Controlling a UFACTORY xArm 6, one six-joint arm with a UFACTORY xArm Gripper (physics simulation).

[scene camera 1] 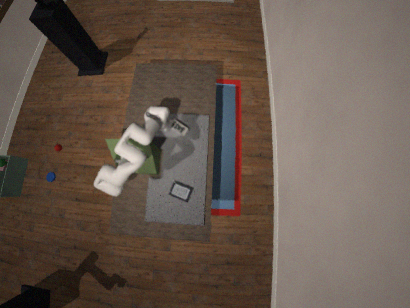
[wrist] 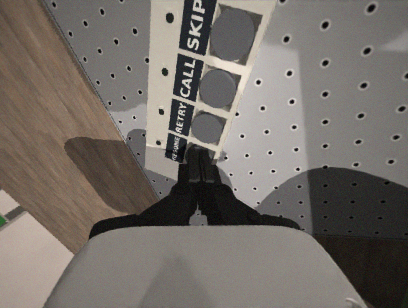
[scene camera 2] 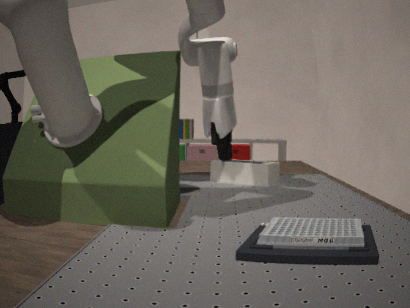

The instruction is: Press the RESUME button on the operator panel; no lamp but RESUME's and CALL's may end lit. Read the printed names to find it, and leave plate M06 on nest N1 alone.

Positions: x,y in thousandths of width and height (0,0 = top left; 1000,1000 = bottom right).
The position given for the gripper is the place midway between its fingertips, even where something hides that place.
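A dark nest (scene camera 2: 596,823) is visible in the scene, along with a cream operator panel (scene camera 2: 650,567) that the wrist view shows too (wrist: 442,174). There is also a plate M06 (scene camera 2: 704,758), but in the wrist view the plate M06 is out of frame. The gripper (scene camera 2: 550,515) can be seen as well, and the wrist view has the gripper at (wrist: 482,531).
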